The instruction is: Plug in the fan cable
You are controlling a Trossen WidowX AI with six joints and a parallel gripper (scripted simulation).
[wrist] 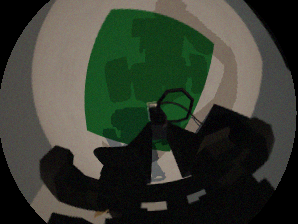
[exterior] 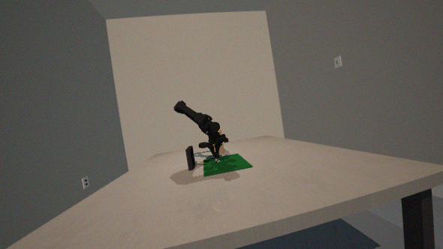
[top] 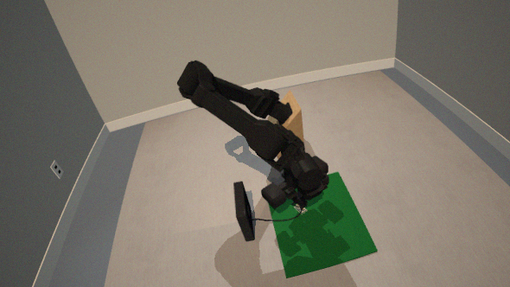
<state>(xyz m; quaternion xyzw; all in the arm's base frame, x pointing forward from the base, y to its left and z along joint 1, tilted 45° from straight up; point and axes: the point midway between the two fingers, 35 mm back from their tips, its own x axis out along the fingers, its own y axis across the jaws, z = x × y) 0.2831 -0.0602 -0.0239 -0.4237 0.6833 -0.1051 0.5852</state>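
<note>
Right now the four-pin fan header is 4 cm below my gripper tip and 1 cm ahead of it. Also, from my gripper tip: green board 5 cm below, 5 cm ahead, 4 cm to the left; black fan 15 cm to the right, 2 cm ahead, 2 cm above; black plug 1 cm ahead, 1 cm above.
</note>
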